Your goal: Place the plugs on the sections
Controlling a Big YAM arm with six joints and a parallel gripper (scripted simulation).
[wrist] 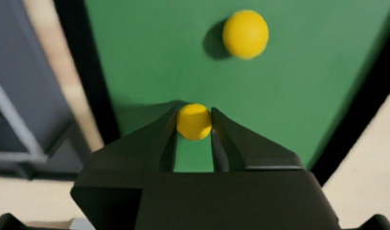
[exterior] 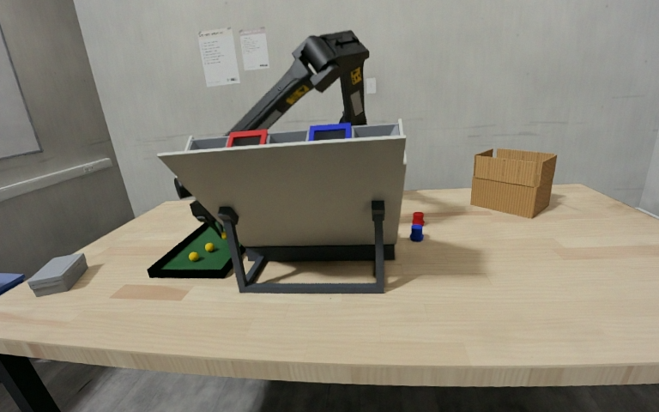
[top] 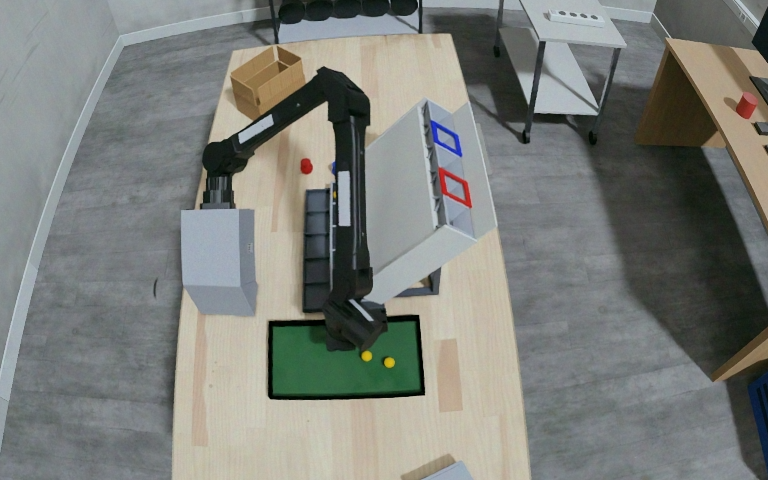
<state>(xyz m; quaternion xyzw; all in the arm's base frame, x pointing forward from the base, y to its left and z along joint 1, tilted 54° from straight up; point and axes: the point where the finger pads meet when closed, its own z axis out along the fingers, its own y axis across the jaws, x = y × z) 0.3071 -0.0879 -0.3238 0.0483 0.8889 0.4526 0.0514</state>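
My hand is 30 mm to the left of the green tray and 30 mm above it. From my hand the other things lie so: grey cover: 140 mm ahead, 290 mm to the left, 170 mm above; then grey box: 200 mm ahead, 400 mm to the right, 10 mm below.
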